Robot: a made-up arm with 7 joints.
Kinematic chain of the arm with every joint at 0, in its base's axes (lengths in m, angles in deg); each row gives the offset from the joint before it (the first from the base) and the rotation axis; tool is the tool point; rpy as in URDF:
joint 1: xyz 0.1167 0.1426 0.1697 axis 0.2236 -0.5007 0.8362
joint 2: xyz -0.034 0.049 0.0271 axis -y
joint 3: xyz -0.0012 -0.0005 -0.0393 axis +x
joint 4: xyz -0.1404 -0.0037 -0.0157 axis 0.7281 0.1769 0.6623
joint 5: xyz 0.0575 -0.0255 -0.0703 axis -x
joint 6: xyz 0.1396 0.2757 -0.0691 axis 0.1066 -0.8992 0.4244
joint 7: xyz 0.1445 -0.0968 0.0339 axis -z
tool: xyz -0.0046 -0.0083 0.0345 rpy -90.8 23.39 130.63
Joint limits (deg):
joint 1: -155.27..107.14
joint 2: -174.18..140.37
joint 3: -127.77..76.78
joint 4: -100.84..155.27
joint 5: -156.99..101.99
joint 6: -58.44..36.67
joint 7: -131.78..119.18
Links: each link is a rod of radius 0.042 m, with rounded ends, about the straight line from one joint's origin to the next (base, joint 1, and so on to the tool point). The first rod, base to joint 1, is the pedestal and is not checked.
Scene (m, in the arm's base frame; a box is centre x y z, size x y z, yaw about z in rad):
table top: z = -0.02
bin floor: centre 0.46 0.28 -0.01 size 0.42 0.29 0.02 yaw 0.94
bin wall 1: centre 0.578 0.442 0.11 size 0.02 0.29 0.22 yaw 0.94
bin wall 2: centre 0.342 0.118 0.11 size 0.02 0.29 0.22 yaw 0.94
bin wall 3: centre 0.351 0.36 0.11 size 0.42 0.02 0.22 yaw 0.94
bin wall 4: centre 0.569 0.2 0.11 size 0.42 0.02 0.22 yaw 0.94
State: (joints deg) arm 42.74 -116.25 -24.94 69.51 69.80 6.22 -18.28
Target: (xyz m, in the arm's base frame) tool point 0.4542 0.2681 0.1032
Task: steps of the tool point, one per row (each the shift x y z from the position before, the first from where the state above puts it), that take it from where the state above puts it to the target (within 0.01 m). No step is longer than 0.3 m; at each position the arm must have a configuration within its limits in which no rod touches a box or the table.
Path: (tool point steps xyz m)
1: 0.1538 0.2204 0.0823
2: 0.2613 0.0864 0.0347
3: 0.2533 -0.0825 -0.0068
4: 0.1395 -0.2058 -0.0202
5: 0.0193 0.0018 -0.1236
6: -0.0193 -0.0018 -0.1179

